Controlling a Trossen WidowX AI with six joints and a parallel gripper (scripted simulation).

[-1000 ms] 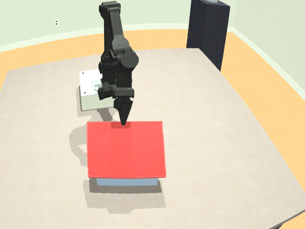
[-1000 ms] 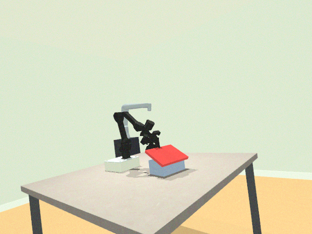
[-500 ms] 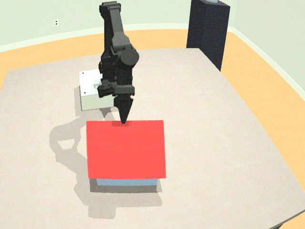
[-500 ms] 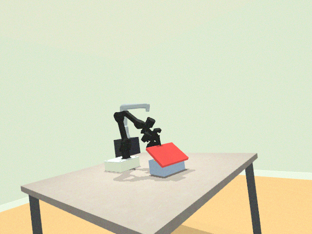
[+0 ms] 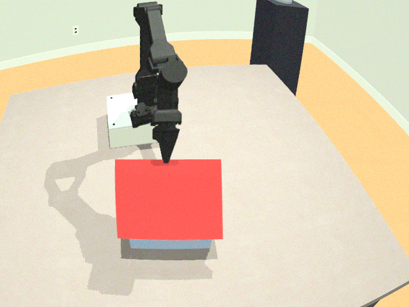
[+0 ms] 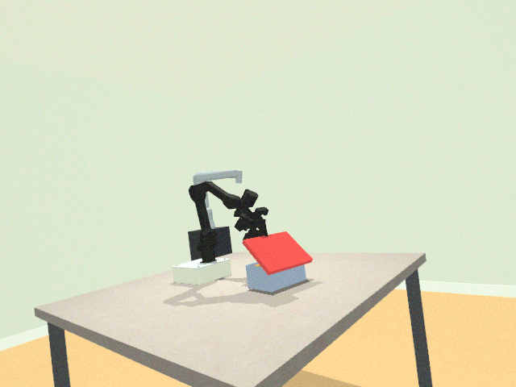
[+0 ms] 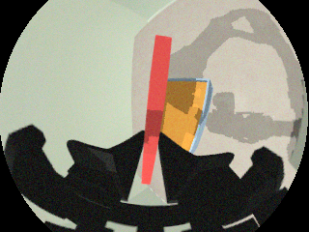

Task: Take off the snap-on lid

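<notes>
Right now my gripper tip is 60 mm short of the red lid, 20 mm to the left of it and 50 mm above it. Also, from my gripper tip: storage box 30 mm ahead, 10 mm to the right, 140 mm below.
</notes>
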